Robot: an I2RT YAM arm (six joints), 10 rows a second.
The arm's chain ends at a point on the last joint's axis. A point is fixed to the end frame.
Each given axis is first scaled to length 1.
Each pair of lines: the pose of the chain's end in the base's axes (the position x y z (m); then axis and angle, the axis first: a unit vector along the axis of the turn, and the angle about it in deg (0 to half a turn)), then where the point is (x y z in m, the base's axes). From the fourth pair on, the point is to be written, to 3 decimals.
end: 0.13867, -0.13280, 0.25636, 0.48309, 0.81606, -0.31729, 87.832
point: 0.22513 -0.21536 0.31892
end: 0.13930, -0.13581, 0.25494, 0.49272, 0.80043, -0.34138, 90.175
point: 0.22286 -0.22318 0.31485
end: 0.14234, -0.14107, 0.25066, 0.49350, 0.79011, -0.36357, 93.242
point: 0.22421 -0.23263 0.30652
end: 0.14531, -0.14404, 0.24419, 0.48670, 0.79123, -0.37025, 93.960
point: 0.228 -0.236 0.299
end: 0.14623, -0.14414, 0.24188, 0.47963, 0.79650, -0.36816, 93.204
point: 0.230 -0.234 0.298
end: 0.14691, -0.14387, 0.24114, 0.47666, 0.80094, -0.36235, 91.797
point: 0.231 -0.232 0.299
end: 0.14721, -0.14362, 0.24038, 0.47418, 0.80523, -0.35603, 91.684
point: 0.233 -0.231 0.298
